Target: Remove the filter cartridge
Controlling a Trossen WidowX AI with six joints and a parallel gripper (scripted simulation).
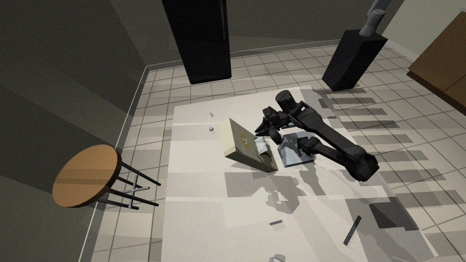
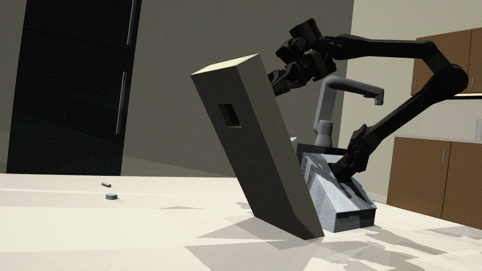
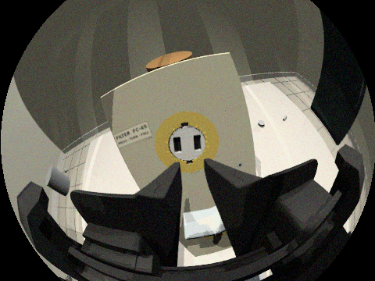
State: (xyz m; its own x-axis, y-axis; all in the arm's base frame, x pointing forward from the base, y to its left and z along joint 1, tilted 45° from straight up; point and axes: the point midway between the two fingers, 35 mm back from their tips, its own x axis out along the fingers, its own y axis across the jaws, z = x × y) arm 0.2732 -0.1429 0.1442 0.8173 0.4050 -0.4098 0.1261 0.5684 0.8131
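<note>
The round grey filter cartridge lies 60 mm ahead of my gripper tip and 50 mm below it.
</note>
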